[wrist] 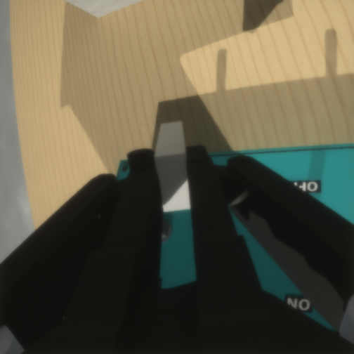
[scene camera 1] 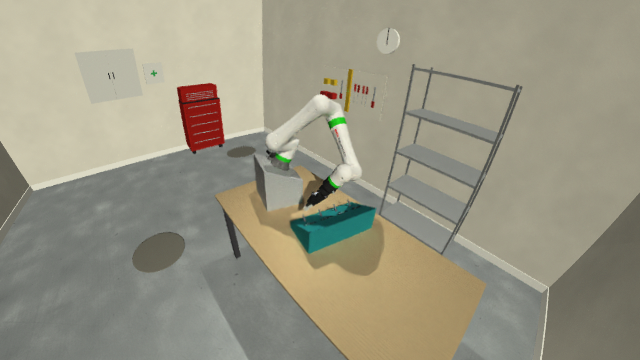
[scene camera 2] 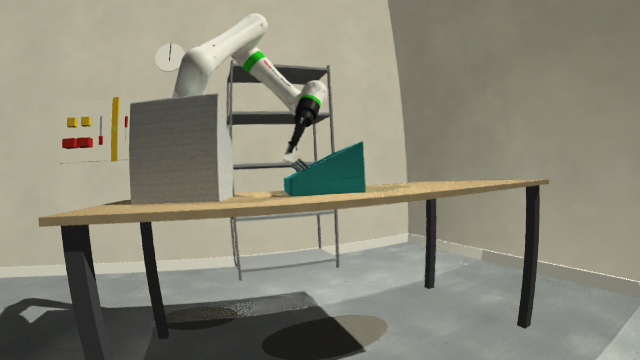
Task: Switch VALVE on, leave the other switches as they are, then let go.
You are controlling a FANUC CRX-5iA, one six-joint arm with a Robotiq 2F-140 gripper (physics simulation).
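The teal switch box stands on the table with its sloped face up. Several thin grey levers stick out of it. The VALVE label does not show, so I cannot tell its lever or position. My gripper is shut and empty, its pale fingertips close above the box's low edge, near the levers. In the wrist view a small grey lever part shows between the dark fingers, which hide much of the box. A partly visible OFF label and an ON label lie to the right.
The wooden table carries the grey robot pedestal beside the switch box. A metal shelf rack stands by the wall behind the table. A red tool cabinet stands farther off.
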